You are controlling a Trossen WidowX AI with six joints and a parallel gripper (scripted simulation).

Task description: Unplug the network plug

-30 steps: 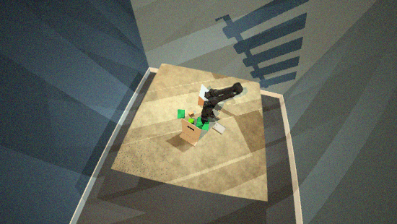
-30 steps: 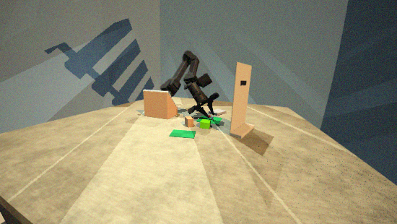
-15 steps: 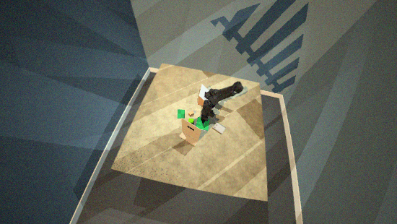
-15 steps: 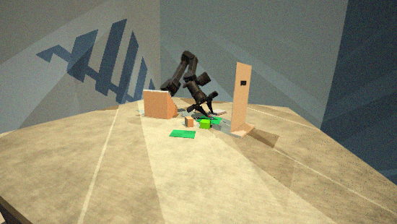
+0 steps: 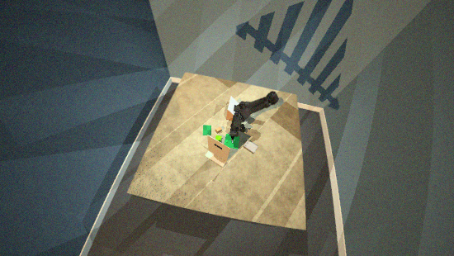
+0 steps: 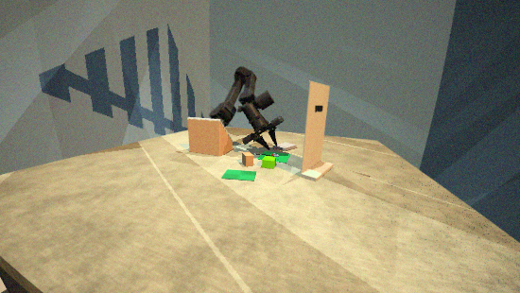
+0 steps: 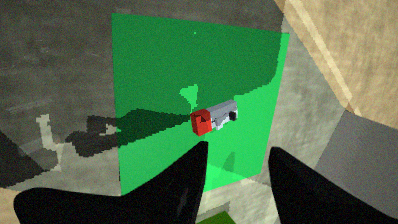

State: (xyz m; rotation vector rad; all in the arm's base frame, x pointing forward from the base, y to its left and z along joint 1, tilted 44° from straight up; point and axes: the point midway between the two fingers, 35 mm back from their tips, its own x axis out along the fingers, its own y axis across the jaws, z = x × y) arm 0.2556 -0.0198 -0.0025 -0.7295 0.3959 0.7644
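Right now my gripper tip is 4 cm above the flat green square and 1 cm short of it. The rest, counted from my gripper tip: upright tan panel (16 cm ahead, 11 cm to the right, 9 cm above).
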